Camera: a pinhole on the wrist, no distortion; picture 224 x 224 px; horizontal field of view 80.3 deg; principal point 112.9 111.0 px. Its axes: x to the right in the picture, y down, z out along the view. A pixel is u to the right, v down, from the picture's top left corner.
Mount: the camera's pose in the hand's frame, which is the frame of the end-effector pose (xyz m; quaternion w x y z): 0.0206 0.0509 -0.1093 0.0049 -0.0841 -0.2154 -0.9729
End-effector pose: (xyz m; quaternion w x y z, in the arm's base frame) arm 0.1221 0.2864 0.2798 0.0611 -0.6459 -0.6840 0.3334
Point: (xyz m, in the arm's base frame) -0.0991 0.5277 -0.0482
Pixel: 10.4 199.4
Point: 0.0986 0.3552 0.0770
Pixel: 75.4 152.1
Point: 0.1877 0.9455 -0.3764
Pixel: outside the picture
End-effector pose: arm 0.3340 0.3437 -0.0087 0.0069 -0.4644 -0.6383 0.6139
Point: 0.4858 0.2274 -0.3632
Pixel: 121.2 19.3
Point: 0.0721 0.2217 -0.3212
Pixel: 67.7 149.9
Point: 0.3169 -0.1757 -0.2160
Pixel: 184.7 122.8
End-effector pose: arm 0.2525 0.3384 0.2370 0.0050 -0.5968 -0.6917 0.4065
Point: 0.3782 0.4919 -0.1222
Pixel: 31.7 57.5
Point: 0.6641 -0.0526 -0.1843
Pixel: 195.2 29.9
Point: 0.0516 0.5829 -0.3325
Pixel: 5.5 142.4
